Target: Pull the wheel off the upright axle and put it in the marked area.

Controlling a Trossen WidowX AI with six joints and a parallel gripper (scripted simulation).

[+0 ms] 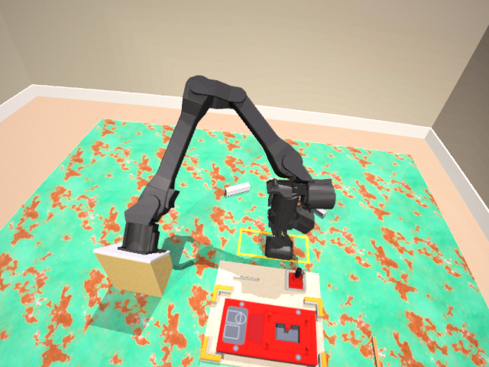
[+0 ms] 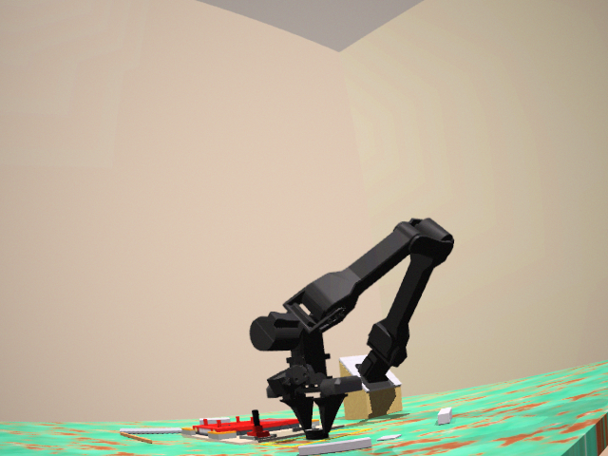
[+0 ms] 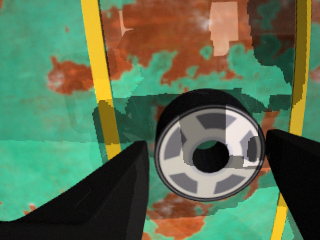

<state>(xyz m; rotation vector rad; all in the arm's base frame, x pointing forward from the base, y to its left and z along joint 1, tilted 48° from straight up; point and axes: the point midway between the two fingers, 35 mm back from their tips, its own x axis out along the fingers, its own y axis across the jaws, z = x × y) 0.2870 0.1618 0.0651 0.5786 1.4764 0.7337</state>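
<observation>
Now: the wheel right at my gripper tip. Also, from my gripper tip: grey bar (17 cm to the left, 10 cm ahead); then black upright axle (10 cm to the right, 6 cm ahead, 3 cm above).
</observation>
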